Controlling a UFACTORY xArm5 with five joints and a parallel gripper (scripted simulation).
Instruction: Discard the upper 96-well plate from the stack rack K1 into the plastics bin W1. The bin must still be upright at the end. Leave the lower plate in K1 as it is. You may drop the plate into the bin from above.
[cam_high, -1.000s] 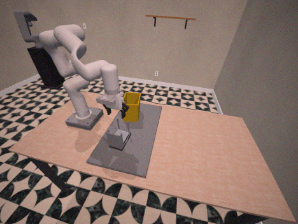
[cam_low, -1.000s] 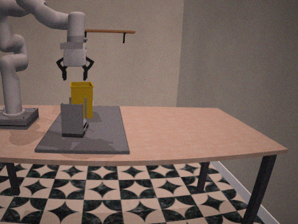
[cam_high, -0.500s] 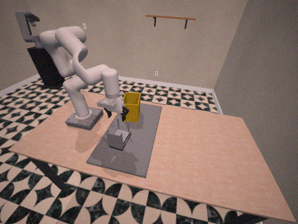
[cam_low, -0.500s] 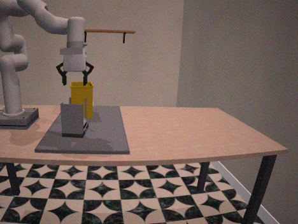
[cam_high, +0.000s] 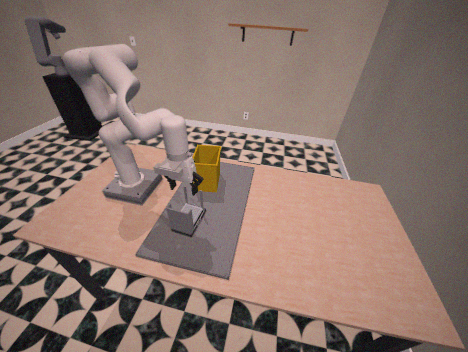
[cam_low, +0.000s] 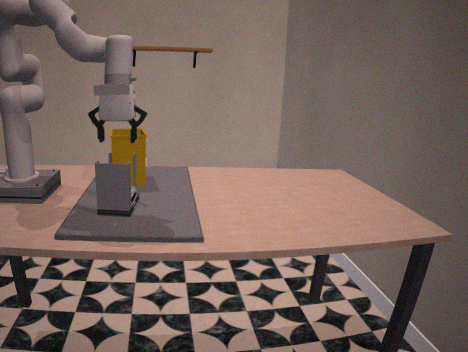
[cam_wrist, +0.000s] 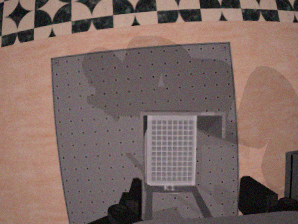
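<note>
The white 96-well plate lies 170 mm below my hand. Round my hand: yellow plastics bin (20 mm ahead, 290 mm to the left, 110 mm below).
</note>
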